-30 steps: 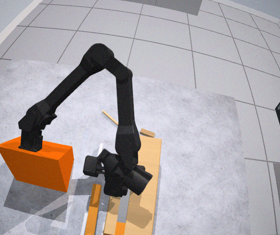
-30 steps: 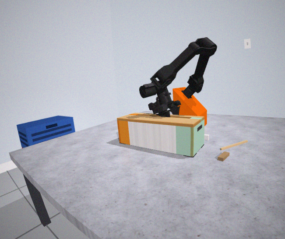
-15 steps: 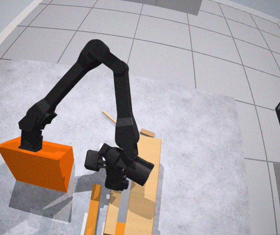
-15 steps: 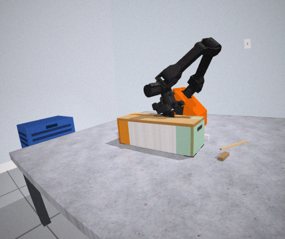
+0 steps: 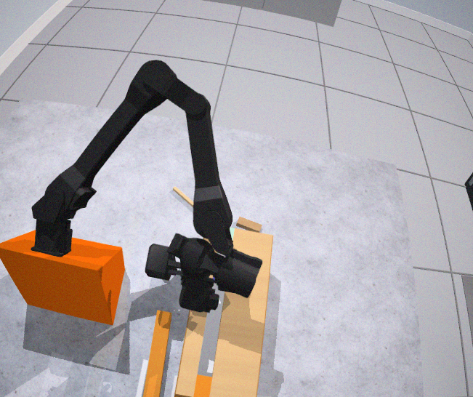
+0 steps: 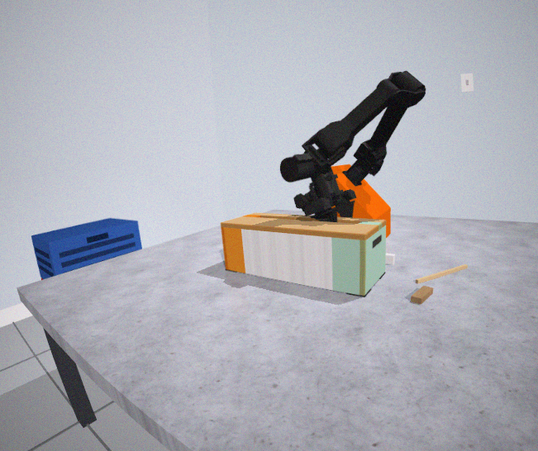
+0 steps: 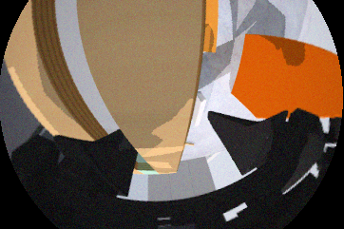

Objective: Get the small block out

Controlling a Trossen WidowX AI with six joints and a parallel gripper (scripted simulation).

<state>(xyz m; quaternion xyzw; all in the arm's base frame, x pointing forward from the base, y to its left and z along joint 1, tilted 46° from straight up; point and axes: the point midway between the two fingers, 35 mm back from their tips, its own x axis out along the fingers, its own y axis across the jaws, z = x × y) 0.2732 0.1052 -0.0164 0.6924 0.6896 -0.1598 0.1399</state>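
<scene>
My gripper tip is now 50 mm short of the blue block and 20 mm to the right of it. The rest, counted from my gripper tip: tan box: 80 mm to the right, 30 mm ahead, 20 mm below; then thin wooden stick: 240 mm to the left, 80 mm below, 20 mm behind.
</scene>
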